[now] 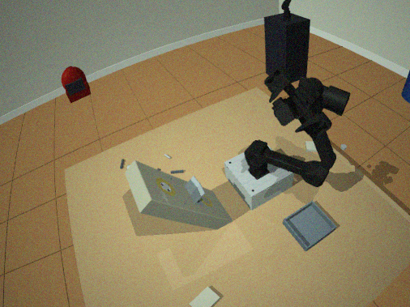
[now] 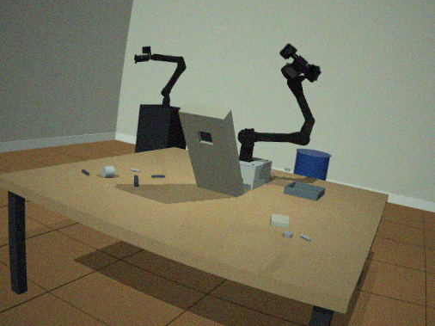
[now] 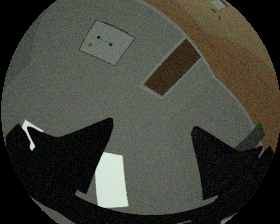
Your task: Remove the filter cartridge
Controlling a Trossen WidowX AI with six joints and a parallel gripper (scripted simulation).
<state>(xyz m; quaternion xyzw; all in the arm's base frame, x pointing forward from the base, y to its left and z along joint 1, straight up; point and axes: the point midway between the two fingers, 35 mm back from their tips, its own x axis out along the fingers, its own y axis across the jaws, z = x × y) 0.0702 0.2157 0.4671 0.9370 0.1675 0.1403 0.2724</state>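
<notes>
Now: the round filter cartridge 320 mm below my gripper tip, 270 mm ahead of it and 230 mm to the right of it. Round my gripper tip: tray 570 mm below, 150 mm behind, 60 mm to the left; then grey service panel 400 mm below, 230 mm to the right, 230 mm ahead.
</notes>
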